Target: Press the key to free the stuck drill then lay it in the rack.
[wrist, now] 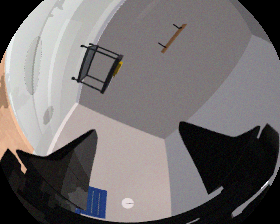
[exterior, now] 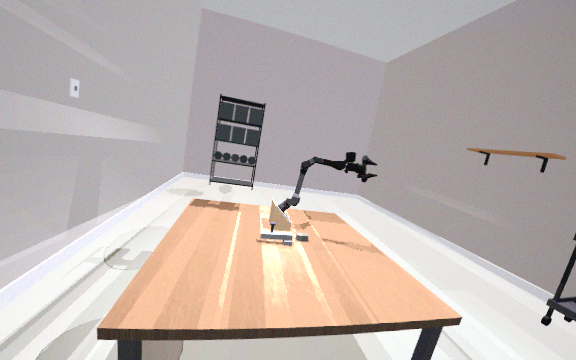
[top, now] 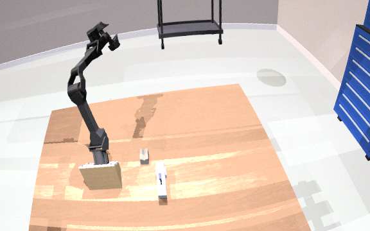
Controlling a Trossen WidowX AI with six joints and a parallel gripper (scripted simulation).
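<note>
Now: gripper tip 70 cm to the left of the blue key, 42 cm above it and 16 cm short of it. Round my gripper tip: grey rack (49 cm to the right, 49 cm below, 10 cm ahead); white block (66 cm to the right, 47 cm below, 16 cm ahead); drill (64 cm to the right, 46 cm below, 17 cm ahead).
</note>
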